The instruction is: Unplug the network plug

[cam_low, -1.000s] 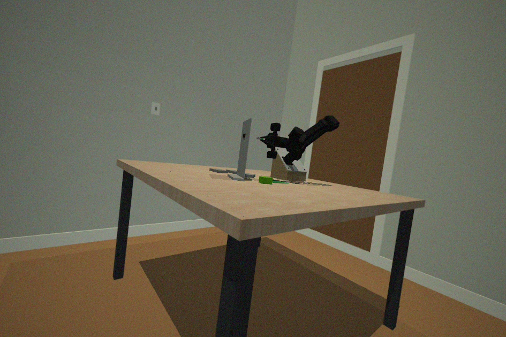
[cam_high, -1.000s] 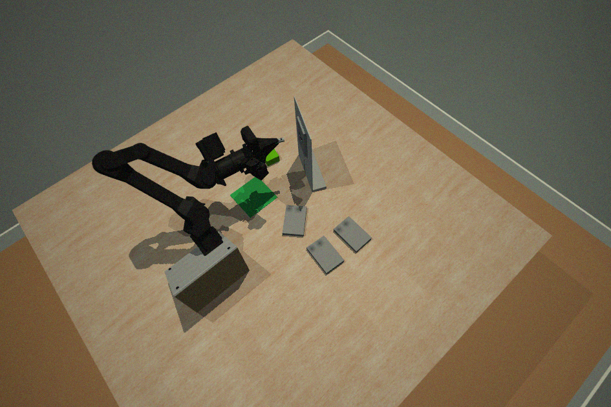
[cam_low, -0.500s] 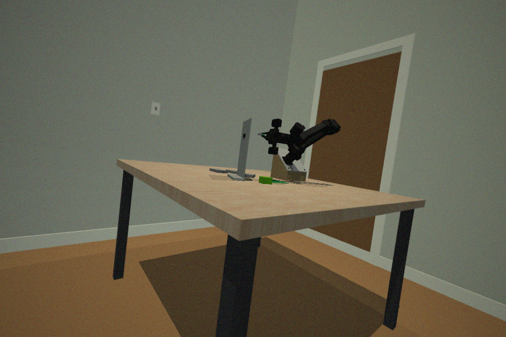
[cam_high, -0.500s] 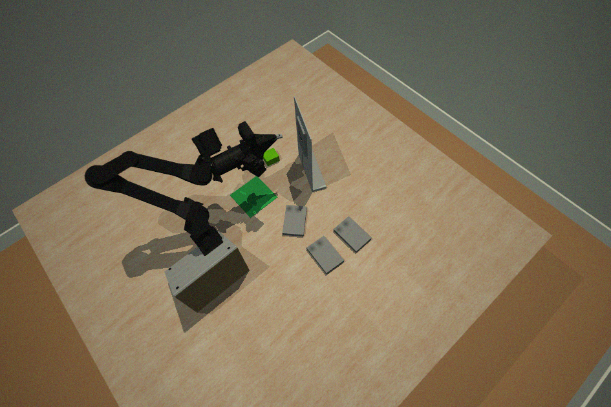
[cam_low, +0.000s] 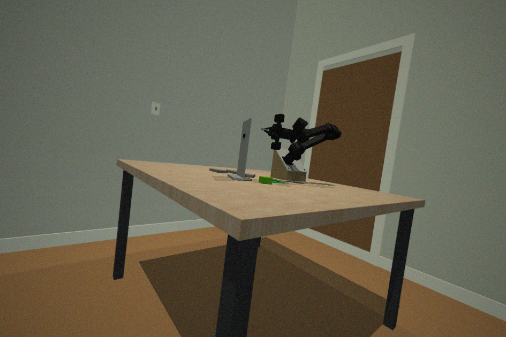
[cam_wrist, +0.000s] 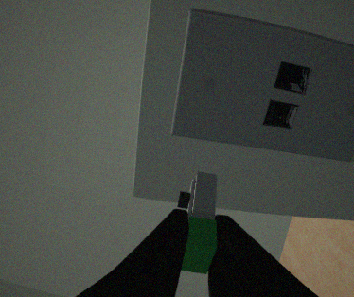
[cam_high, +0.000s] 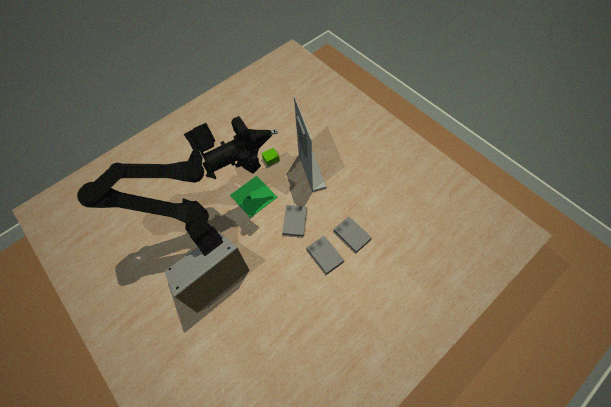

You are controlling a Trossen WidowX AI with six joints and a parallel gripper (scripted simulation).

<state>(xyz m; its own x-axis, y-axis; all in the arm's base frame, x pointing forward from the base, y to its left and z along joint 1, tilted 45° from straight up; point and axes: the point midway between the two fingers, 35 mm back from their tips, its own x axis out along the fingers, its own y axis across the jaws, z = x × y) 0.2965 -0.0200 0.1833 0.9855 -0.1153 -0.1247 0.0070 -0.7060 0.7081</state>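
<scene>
My gripper tip is now 270 mm above the green marked square, 110 mm past it and 10 mm to the right of it. Also, from my gripper tip: network plug right at my gripper tip; then upright grey panel 130 mm below, 90 mm ahead, 50 mm to the right.
</scene>
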